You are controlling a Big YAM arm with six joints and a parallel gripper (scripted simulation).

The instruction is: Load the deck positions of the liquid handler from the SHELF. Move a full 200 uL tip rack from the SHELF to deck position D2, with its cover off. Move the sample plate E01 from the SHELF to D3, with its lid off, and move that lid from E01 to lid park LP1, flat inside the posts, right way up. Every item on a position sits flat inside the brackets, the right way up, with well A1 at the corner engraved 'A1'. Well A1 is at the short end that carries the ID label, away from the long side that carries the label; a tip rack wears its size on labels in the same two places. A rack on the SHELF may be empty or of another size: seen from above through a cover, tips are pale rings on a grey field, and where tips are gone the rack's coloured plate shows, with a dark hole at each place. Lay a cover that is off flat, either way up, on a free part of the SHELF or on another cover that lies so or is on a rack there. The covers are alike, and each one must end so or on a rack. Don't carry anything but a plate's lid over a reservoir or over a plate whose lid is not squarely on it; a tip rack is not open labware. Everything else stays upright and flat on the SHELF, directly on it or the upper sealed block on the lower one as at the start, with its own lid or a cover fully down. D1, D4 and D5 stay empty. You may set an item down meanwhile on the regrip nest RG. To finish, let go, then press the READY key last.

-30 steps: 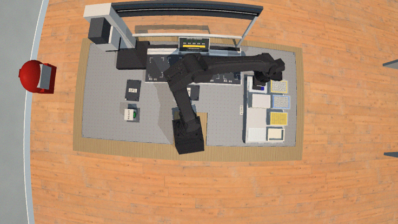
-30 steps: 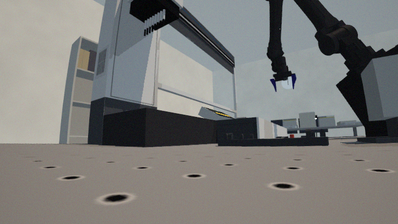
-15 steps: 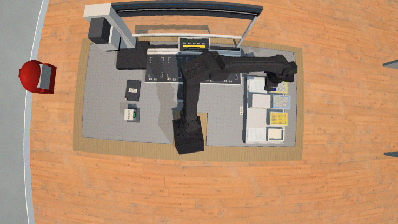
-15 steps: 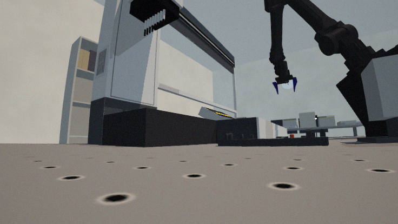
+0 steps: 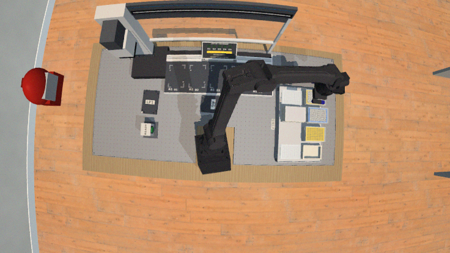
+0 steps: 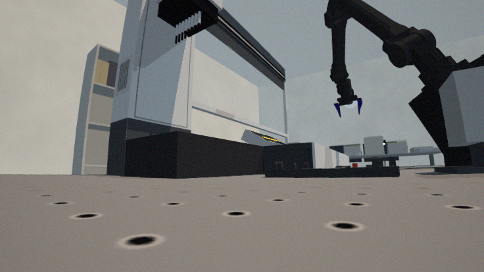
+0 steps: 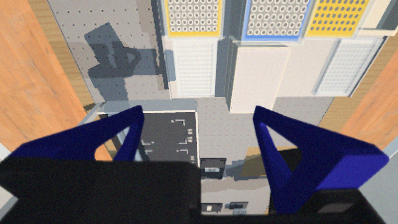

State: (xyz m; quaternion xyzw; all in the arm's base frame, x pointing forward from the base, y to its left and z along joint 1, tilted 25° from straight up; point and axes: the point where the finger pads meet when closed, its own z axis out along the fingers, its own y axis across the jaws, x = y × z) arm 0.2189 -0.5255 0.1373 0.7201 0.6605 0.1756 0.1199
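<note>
My hand is 90 mm to the left of the clear tip rack cover and 170 mm above it. From my hand the other things lie so: clear plate lid (10 mm ahead, 40 mm to the left, 220 mm below); white sealed block (100 mm behind, 50 mm to the left, 170 mm below); yellow tip rack (80 mm to the right, 180 mm below).
</note>
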